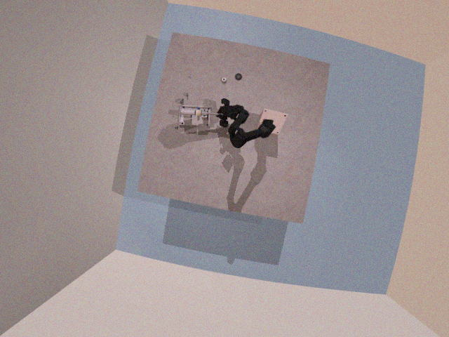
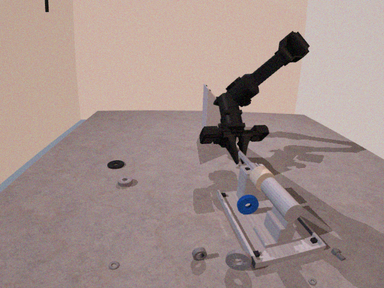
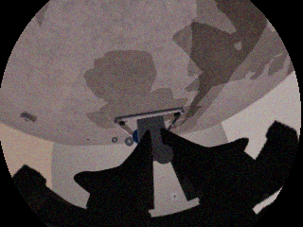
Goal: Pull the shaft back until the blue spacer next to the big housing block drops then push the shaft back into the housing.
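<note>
Right now my gripper tip is 5 cm short of the thin shaft and 2 cm below it. Also, from my gripper tip: grey ring: 2 cm behind, 30 cm to the right, 5 cm below; then bolt: 29 cm ahead, 11 cm to the left, 5 cm below; then cream spacer: 12 cm ahead, 1 cm to the left, 2 cm above.
</note>
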